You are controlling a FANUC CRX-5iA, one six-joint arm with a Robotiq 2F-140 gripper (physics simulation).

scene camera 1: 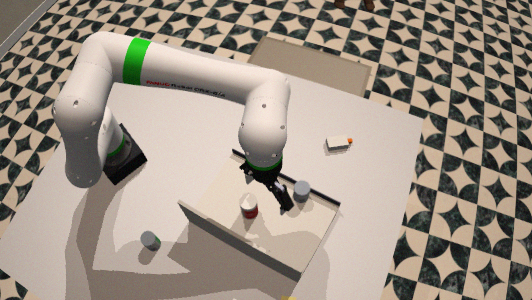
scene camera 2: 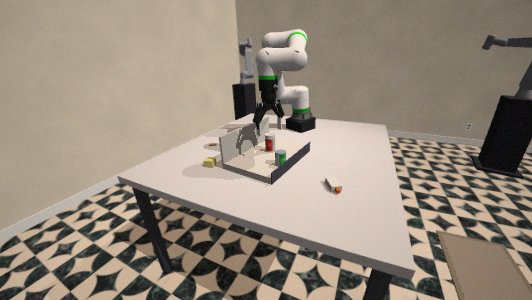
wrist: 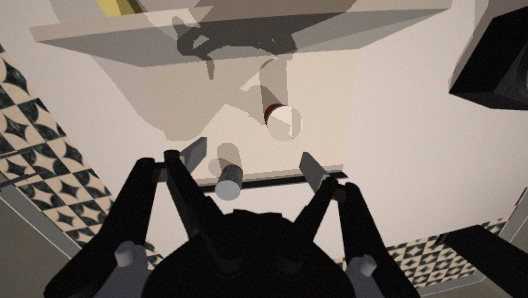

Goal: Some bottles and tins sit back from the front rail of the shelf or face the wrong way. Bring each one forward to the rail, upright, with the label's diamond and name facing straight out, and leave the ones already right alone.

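Seen in the pictures: gripper, fingertip midpoint: (scene camera 1: pixel 266 196) (scene camera 2: pixel 269 132) (wrist: pixel 255 153); arm's base, link origin: (scene camera 1: pixel 114 149) (scene camera 2: pixel 300 118).
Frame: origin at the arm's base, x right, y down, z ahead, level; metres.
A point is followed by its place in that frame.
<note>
The shelf has a dark front rail (scene camera 1: pixel 325 196) @(z 0.757, x -0.282, y 0.030 m) (scene camera 2: pixel 292 162) @(z 0.614, x -0.278, y 0.063 m) (wrist: pixel 275 182) @(z 0.569, x -0.272, y 0.037 m) and a tall back panel (scene camera 1: pixel 240 241) @(z 0.627, x 0.026, y -0.069 m) (scene camera 2: pixel 234 146) @(z 0.739, x 0.008, y -0.008 m) (wrist: pixel 125 48) @(z 0.776, x 0.006, y -0.045 m). A red-and-white tin (scene camera 1: pixel 249 206) @(z 0.579, x -0.090, y -0.045 m) (scene camera 2: pixel 270 143) @(z 0.587, x -0.121, y -0.001 m) (wrist: pixel 284 122) @(z 0.565, x -0.100, y -0.045 m) stands upright, back from the rail; its red side faces away from the rail and towards the scene camera 2 end. A grey-topped green tin (scene camera 1: pixel 301 191) @(z 0.685, x -0.235, y -0.016 m) (scene camera 2: pixel 281 158) @(z 0.701, x -0.266, y 0.008 m) (wrist: pixel 229 182) @(z 0.674, x -0.227, y -0.016 m) stands upright close behind the rail, green towards the rail side in scene camera 2. Label names are unreadable. My gripper (scene camera 1: pixel 267 192) @(z 0.614, x -0.138, y -0.077 m) (scene camera 2: pixel 269 126) @(z 0.614, x -0.138, y -0.077 m) (wrist: pixel 255 153) @(z 0.614, x -0.138, y -0.077 m) is open and empty, above the shelf.
Another grey tin with green (scene camera 1: pixel 150 241) @(z 0.356, x 0.187, y 0.017 m) is on the table outside the shelf. A white box with an orange tip (scene camera 1: pixel 337 143) @(z 0.688, x -0.510, y 0.059 m) (scene camera 2: pixel 332 184) @(z 0.710, x -0.526, y 0.059 m) lies in front of the rail. A yellow block (scene camera 2: pixel 210 162) @(z 0.860, x 0.074, y 0.056 m) (wrist: pixel 117 7) @(z 0.841, x 0.095, y 0.049 m) and a small orange-brown item (scene camera 2: pixel 213 144) @(z 0.640, x 0.314, y 0.078 m) lie behind the back panel.
</note>
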